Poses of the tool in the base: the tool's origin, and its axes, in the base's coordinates. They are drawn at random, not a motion.
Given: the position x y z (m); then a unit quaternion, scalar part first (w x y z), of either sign.
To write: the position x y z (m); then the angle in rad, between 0 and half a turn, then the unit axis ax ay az. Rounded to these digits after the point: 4 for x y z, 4 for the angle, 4 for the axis.
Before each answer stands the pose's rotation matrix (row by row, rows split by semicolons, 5 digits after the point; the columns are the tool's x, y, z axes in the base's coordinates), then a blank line. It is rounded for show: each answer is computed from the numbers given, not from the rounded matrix.
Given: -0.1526 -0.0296 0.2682 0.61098 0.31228 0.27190 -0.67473
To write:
-0.05837 0.99431 -0.08916; -0.65467 -0.10555 -0.74851; -0.75366 0.01468 0.65711

-0.1526 -0.0296 0.2682 1.8270 0.3945 0.3435 -0.8523
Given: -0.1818 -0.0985 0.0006 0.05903 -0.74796 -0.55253 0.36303
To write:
0.12585 0.78367 -0.60829; 0.86939 -0.38246 -0.31286; -0.47783 -0.48947 -0.72945

-0.1818 -0.0985 0.0006 3.0235 -0.7493 -0.5535 0.3637
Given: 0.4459 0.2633 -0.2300 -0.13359 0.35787 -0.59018 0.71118
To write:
-0.70817 -0.23240 0.66670; -0.61242 -0.26769 -0.74383; 0.35133 -0.93506 0.04724

0.4459 0.2633 -0.2300 2.8736 -0.3611 0.5955 -0.7176
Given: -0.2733 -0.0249 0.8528 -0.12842 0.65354 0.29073 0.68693
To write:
-0.11279 0.55644 0.82320; 0.20358 -0.79797 0.56728; 0.97254 0.23157 -0.02327

-0.2733 -0.0249 0.8528 2.8840 -0.6590 -0.2932 -0.6927
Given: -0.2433 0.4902 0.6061 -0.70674 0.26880 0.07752 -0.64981
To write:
0.14347 -0.87682 -0.45891; 0.96017 0.01098 0.27920; -0.23977 -0.48069 0.84347

-0.2433 0.4902 0.6061 1.5718 -0.3799 -0.1096 0.9185
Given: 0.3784 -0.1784 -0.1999 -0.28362 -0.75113 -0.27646 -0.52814
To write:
0.28928 0.11573 0.95022; 0.71490 -0.68626 -0.13405; 0.63659 0.71809 -0.28125

0.3784 -0.1784 -0.1999 2.5665 0.7833 0.2883 0.5508
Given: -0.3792 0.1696 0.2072 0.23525 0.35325 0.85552 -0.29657
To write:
-0.63974 0.74396 0.19300; 0.46489 0.57452 -0.67365; -0.61205 -0.34124 -0.71341

-0.3792 0.1696 0.2072 2.6666 0.3635 0.8802 -0.3051
